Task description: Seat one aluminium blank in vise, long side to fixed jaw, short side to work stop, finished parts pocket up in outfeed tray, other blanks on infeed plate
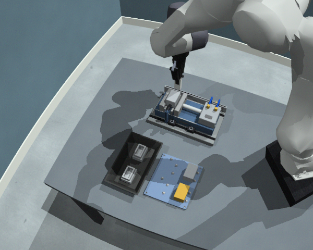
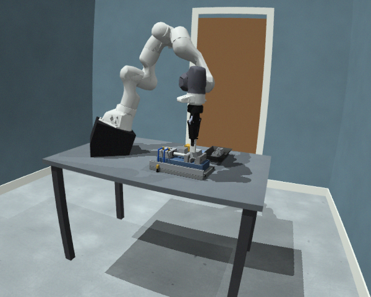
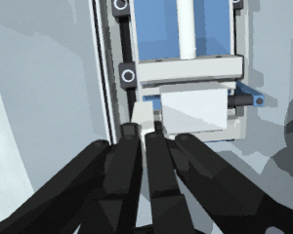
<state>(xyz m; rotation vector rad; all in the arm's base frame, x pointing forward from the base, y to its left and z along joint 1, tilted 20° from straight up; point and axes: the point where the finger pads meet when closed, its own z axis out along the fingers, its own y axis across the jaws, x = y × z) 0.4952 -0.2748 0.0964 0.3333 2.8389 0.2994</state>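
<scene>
Right now my hand is 7 cm above the fixed jaw, 4 cm to the right of it and 4 cm short of it. Round my hand: vise 11 cm below, 6 cm to the left, 6 cm behind; then vise hose block 15 cm behind, 8 cm to the left, 7 cm below; then moving jaw 7 cm below, 5 cm to the left, 2 cm behind.
</scene>
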